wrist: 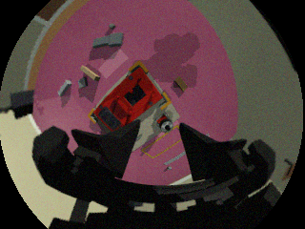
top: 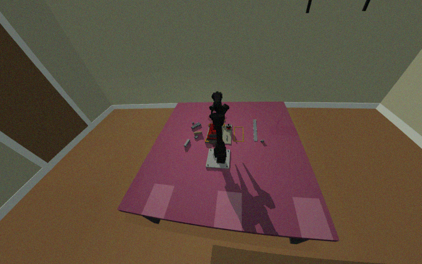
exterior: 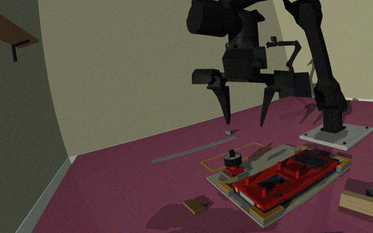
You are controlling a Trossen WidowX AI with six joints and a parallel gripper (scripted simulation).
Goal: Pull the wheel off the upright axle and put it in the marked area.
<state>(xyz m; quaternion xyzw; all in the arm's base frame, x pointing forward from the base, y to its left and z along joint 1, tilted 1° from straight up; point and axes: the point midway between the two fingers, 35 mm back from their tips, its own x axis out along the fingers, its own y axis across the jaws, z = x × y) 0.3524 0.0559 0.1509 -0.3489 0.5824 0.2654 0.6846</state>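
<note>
My gripper tip is 9 cm above the dark wheel and 7 cm to the left of it. The rest, counted from my gripper tip: long grey bar (31 cm to the right, 13 cm below, 2 cm ahead); then grey cube (37 cm to the right, 13 cm behind, 12 cm below).
</note>
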